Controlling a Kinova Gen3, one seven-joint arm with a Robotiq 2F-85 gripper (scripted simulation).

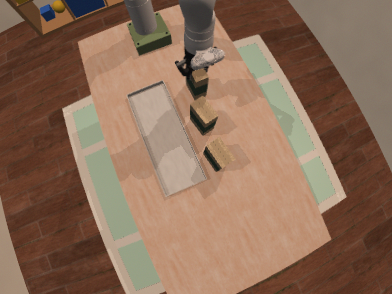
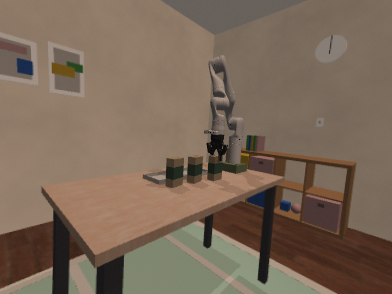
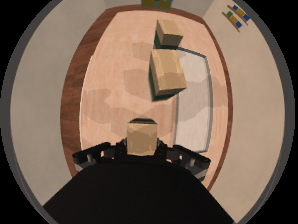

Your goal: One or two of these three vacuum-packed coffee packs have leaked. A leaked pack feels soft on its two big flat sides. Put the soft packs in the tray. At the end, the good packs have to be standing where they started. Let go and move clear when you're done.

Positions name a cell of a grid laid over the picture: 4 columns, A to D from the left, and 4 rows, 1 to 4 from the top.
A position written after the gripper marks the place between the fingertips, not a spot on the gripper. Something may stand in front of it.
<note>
In view: the gripper (image 3: B3) and a long grey tray (image 1: B3).
The long grey tray also shows in image 3 (image 3: C3).
</note>
